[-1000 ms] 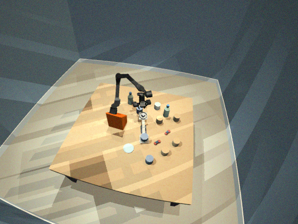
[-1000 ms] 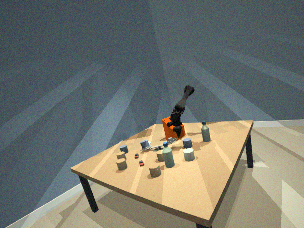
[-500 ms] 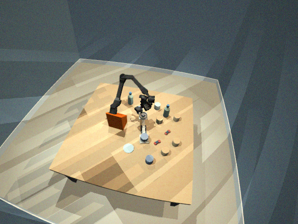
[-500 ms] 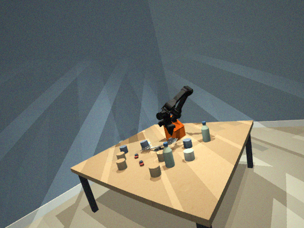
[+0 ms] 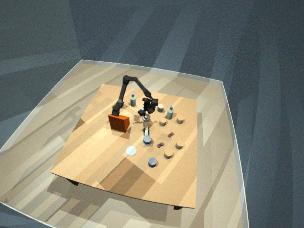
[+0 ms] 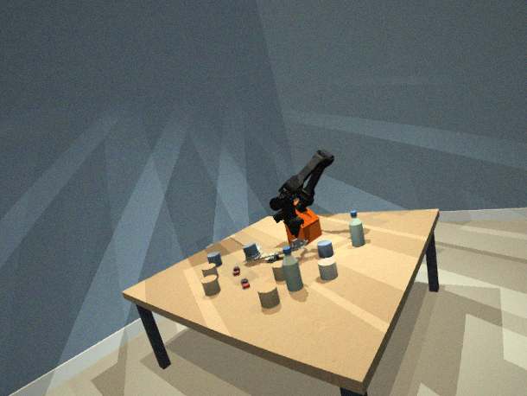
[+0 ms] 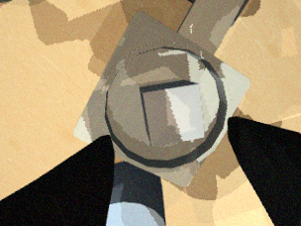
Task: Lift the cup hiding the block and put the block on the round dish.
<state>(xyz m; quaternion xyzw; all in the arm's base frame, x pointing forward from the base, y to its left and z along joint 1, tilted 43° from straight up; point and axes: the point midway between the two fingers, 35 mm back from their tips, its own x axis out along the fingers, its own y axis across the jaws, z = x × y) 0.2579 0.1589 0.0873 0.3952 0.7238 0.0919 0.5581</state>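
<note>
Right now the grey block is 3 cm below my gripper tip. Also, from my gripper tip: pale cylinder 23 cm to the left, 8 cm below, 7 cm ahead; then pale beam 11 cm to the right, 8 cm below, 5 cm ahead; then pale round dish 38 cm to the right, 12 cm below.
</note>
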